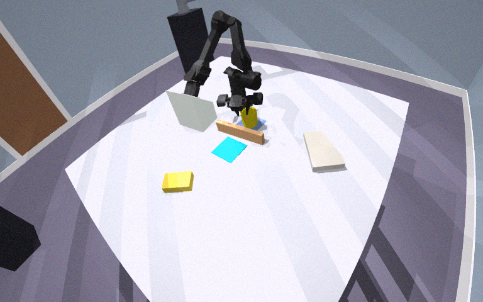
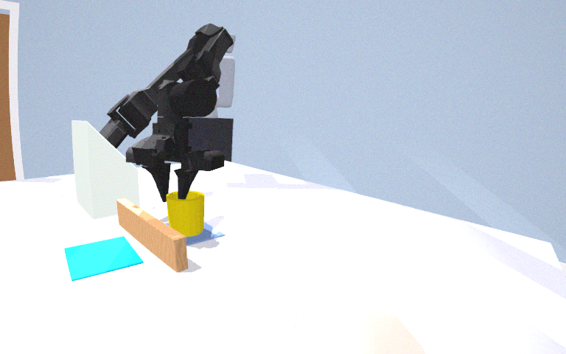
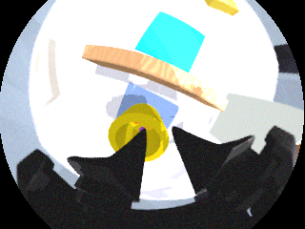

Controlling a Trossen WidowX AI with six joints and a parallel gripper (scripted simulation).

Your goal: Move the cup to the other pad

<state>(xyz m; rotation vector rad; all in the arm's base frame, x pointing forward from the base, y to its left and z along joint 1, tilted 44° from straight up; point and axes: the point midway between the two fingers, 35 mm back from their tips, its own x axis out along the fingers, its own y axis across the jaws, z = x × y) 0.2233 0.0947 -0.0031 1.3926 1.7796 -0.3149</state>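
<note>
The yellow cup is 20 mm ahead of my gripper tip, 10 mm to the left of it and 20 mm below it. From my gripper tip the other things lie so: pale blue pad (20 mm ahead, 10 mm to the left, 60 mm below); then wooden bar (20 mm ahead, 70 mm to the right, 40 mm below); then purple marble (20 mm ahead, 30 mm to the left, 40 mm below).
</note>
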